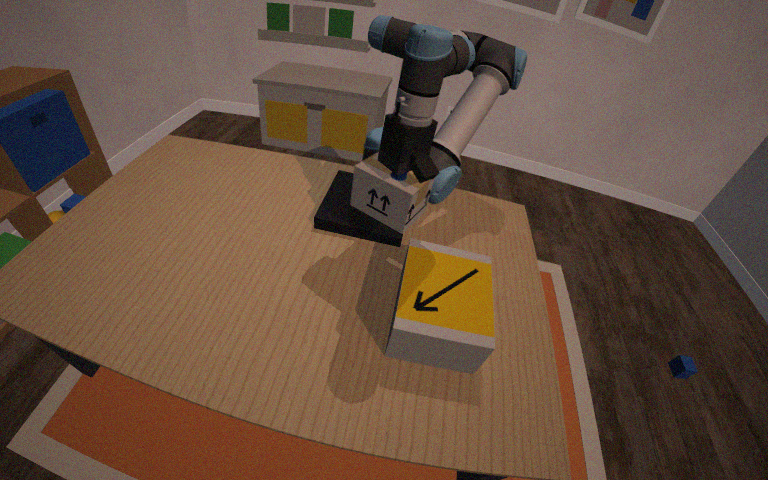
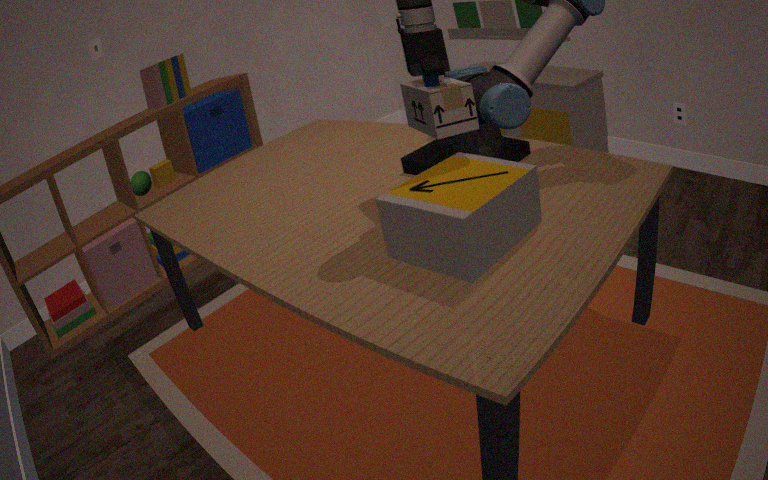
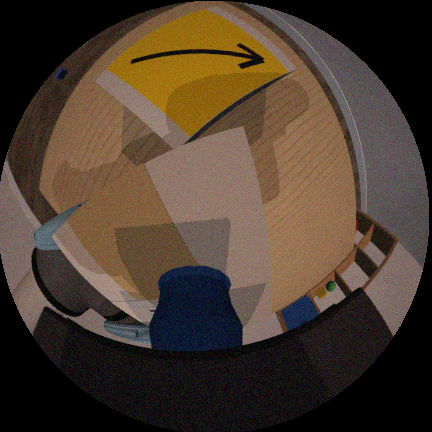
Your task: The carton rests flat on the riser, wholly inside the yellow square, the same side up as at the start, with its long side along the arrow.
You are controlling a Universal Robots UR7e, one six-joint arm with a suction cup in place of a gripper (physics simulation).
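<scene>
The carton (image 1: pixel 380 195) (image 2: pixel 453 110) (image 3: pixel 215 185) is a light box with a tan tape strip and black up arrows on its sides, pointing up. My suction gripper (image 1: pixel 398 176) (image 2: pixel 431 80) (image 3: pixel 196 280), a blue cup, is on the carton's top face and holds it in the air. The carton hangs above the black base plate, behind the riser. The riser (image 1: pixel 438 346) (image 2: pixel 430 243) (image 3: pixel 132 107) is a grey-white block on the table. The yellow square (image 1: pixel 458 308) (image 2: pixel 475 195) (image 3: pixel 165 35) on its top bears a black arrow (image 1: pixel 447 288) (image 2: pixel 459 181) (image 3: pixel 197 51). The carton's underside is hidden.
The black base plate (image 1: pixel 353 228) (image 2: pixel 421 161) lies on the wooden table (image 1: pixel 226 294) (image 2: pixel 283 226) (image 3: pixel 315 200) behind the riser. The arm's blue-capped joint (image 1: pixel 445 183) (image 2: pixel 505 105) is close beside the carton. A shelf unit and a cabinet stand beyond the table.
</scene>
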